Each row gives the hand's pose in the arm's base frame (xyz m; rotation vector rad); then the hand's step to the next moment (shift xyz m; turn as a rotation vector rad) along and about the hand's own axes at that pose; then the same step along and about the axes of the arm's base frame.
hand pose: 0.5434 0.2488 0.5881 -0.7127 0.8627 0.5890
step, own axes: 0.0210 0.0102 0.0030 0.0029 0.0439 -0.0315
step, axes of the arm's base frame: 0.0051 0.0124 -0.0194 -0.0445 0.0041 -0.0305
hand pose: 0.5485 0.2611 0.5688 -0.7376 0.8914 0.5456
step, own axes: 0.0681 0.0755 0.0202 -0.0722 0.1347 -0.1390
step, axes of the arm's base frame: -0.0068 0.0716 -0.0747 -0.1999 -0.0297 -0.0430
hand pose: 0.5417 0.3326 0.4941 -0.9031 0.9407 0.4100
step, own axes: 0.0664 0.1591 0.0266 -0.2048 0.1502 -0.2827
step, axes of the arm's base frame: -0.0541 0.1093 -0.1247 -0.3572 -0.1282 0.0204
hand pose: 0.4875 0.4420 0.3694 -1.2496 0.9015 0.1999
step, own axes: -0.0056 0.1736 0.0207 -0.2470 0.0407 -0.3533
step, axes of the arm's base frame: -0.0957 0.0804 -0.1224 -0.3542 -0.2143 0.1269
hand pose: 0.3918 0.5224 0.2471 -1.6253 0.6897 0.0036
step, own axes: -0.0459 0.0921 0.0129 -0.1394 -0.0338 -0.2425
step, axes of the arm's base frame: -0.0723 0.0302 -0.0679 -0.1918 -0.1593 0.1312
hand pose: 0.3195 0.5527 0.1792 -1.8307 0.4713 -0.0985
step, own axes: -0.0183 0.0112 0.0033 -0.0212 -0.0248 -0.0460
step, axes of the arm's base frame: -0.0187 0.0070 -0.0084 -0.0267 -0.0278 0.0412
